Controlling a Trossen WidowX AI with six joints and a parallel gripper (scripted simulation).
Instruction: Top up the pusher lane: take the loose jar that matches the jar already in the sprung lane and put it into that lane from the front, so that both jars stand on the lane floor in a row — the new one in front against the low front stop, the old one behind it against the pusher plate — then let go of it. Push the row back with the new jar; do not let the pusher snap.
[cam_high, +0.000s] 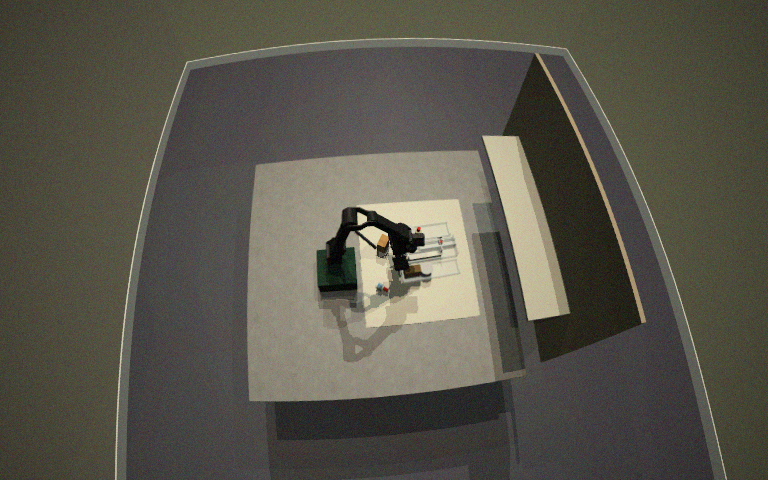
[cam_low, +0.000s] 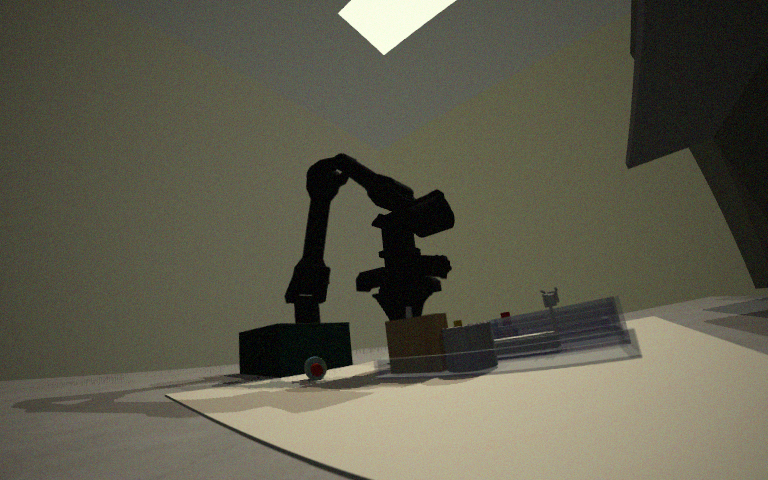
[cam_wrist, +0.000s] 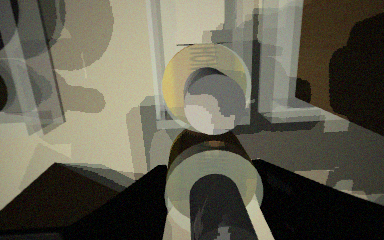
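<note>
Now: the brown box 70 mm ahead of my gripper tip, 60 mm to the right of it and 10 mm below it. Round my gripper tip: long pale shelf (540 mm ahead, 70 mm to the left, 320 mm above); thin black stick (150 mm behind, 110 mm to the left, 40 mm below); sprung lane (180 mm ahead, 60 mm to the left, 30 mm below).
</note>
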